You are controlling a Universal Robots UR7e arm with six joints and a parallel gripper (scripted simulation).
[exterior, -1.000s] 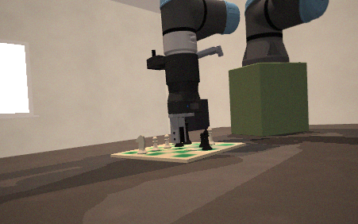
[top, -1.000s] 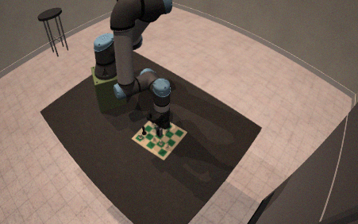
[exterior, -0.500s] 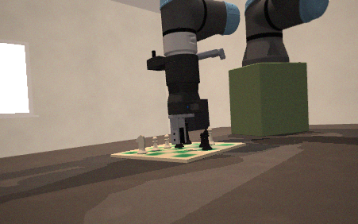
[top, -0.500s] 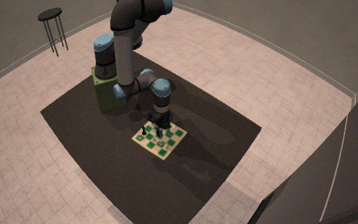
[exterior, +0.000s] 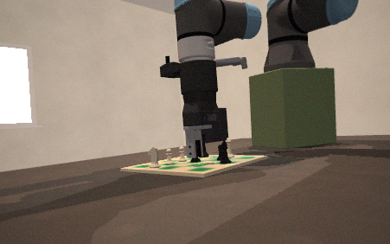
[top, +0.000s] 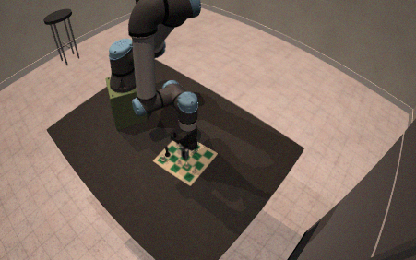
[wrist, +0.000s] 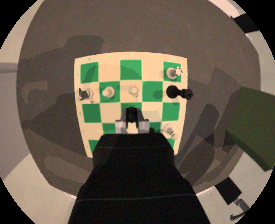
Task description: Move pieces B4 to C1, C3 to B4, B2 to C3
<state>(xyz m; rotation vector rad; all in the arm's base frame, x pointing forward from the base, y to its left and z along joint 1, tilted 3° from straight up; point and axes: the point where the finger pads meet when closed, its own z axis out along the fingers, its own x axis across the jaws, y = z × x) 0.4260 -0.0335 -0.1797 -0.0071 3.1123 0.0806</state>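
The cream chessboard is 3 cm below my hand.
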